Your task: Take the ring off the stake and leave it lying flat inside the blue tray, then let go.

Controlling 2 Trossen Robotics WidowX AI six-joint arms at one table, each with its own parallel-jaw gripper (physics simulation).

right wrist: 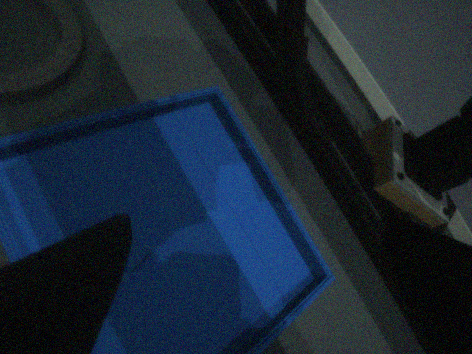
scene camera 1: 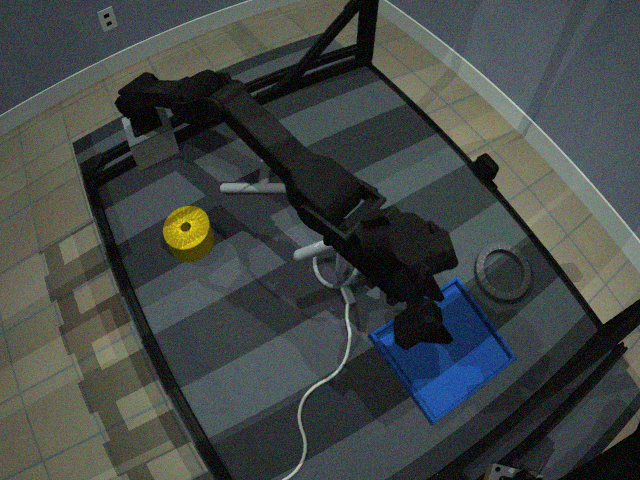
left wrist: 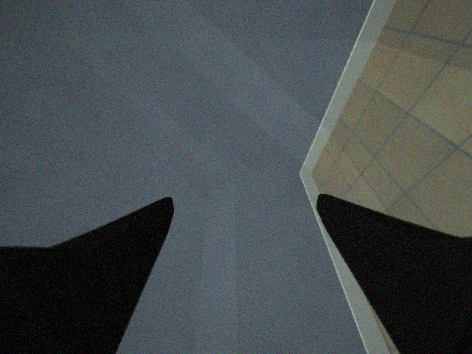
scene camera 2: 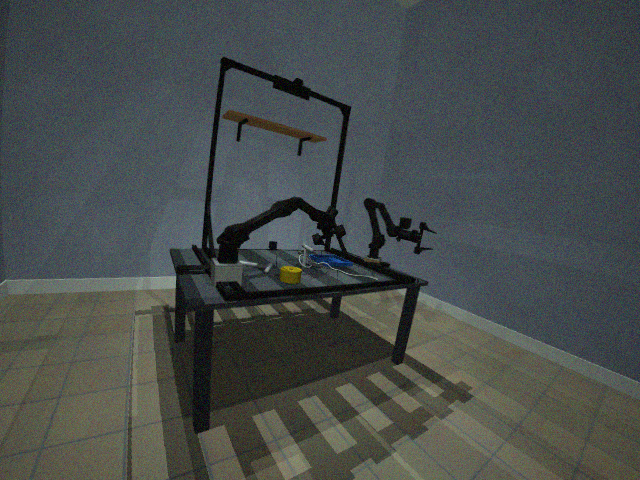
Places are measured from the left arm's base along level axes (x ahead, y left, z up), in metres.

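Pixels of known places: left gripper, fingertip midpoint: [left wrist: 245, 202] [scene camera 2: 435, 241]; right gripper, fingertip midpoint: [right wrist: 260, 229] [scene camera 1: 446, 320] [scene camera 2: 332, 242]; left arm's base, link origin: [right wrist: 421, 166] [scene camera 2: 373, 257]; right arm's base, link origin: [scene camera 1: 145, 122] [scene camera 2: 227, 261].
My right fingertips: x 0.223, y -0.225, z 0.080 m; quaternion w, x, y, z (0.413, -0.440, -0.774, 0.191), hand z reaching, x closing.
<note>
Ahead of a thing's pixels: the offset from my right fingertips to its middle. "pt": to the spot under its first point.
A grey ring {pt 0.056 m back, 0.160 m right, 0.112 m down} [scene camera 1: 480, 273] lies flat on the table, just right of the blue tray {0.033 m back, 0.001 m right, 0.116 m down} [scene camera 1: 456, 381] [scene camera 2: 331, 260] [right wrist: 241, 197] and outside it. The tray holds nothing that I can see. My right gripper [scene camera 1: 423, 333] [scene camera 2: 320, 236] is open and empty, hanging low over the tray's near-left part; one dark finger shows at the lower left of the right wrist view. My left gripper [scene camera 2: 425, 239] [left wrist: 245, 202] is open and empty, held out beyond the table's edge, facing the wall and floor. A white peg {pt 0.228 m ahead, 0.039 m right, 0.013 m down} [scene camera 1: 310, 250] on a small stand sits under the right arm.
A yellow cylinder {0.466 m ahead, 0.028 m right, 0.102 m down} [scene camera 1: 188, 232] [scene camera 2: 290, 274] with a centre hole stands at the left. A second white peg {0.430 m ahead, 0.242 m right, 0.117 m down} [scene camera 1: 251, 188] lies farther back. A white cable {pt 0.135 m ahead, 0.029 m left, 0.099 m down} [scene camera 1: 348, 329] runs from the stand to the front edge. A black frame rises at the table's back.
</note>
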